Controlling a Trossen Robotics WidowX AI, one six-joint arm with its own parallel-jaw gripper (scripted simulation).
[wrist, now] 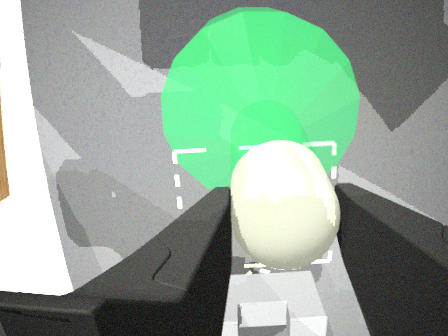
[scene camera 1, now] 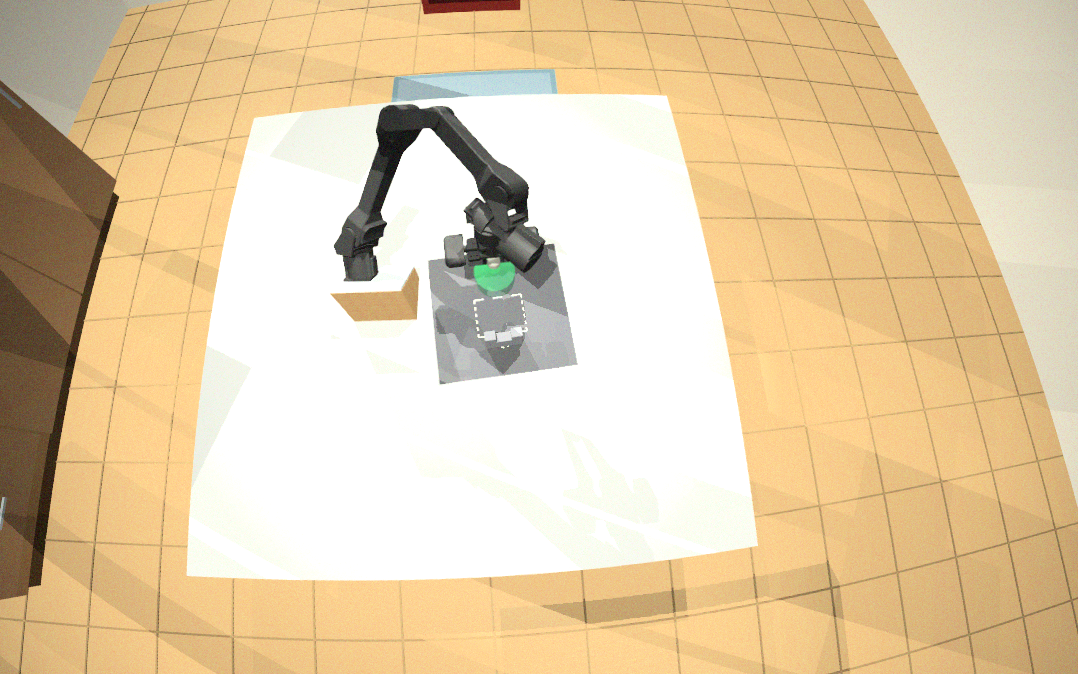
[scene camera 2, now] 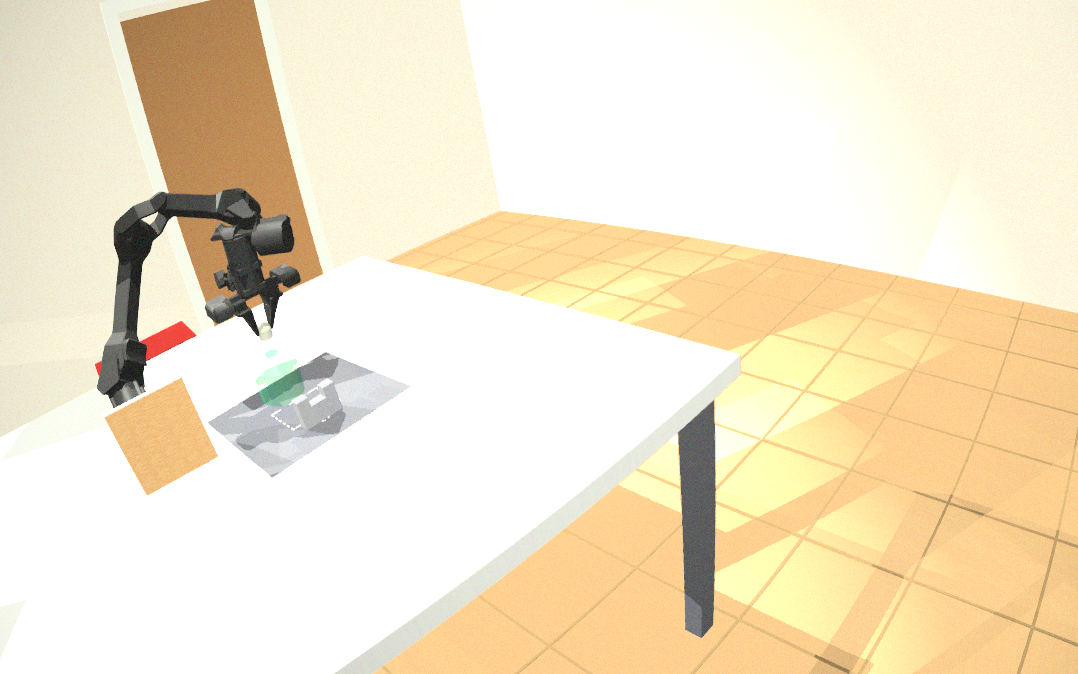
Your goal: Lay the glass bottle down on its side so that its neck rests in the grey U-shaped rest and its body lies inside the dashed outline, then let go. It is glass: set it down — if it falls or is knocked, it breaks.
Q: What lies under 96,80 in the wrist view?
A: A dark grey mat.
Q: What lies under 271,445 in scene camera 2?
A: A dark grey mat.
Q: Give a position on a green glass bottle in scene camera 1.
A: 495,279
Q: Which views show my gripper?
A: The wrist view, scene camera 1 and scene camera 2: all of them.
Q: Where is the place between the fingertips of my gripper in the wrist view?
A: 282,200
